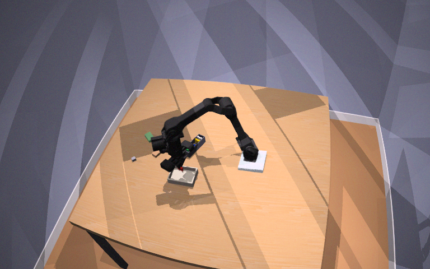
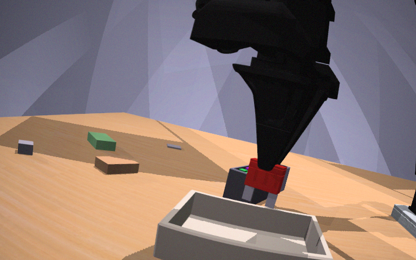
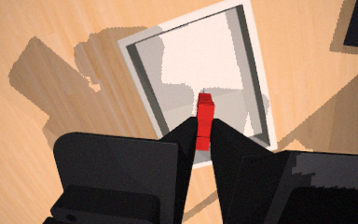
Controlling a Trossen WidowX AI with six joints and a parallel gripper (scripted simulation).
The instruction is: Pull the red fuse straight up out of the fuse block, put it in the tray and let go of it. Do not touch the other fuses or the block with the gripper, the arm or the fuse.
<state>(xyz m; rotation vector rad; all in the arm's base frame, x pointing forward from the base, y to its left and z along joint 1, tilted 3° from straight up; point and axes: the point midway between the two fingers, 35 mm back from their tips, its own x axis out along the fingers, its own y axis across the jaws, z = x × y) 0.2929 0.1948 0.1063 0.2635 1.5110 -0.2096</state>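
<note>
Right now the red fuse is 10 mm below my gripper tip. Round my gripper tip: tray: 70 mm below; then brown block: 200 mm ahead, 120 mm to the right, 70 mm below; then small grey cube: 310 mm ahead, 30 mm to the right, 70 mm below.
</note>
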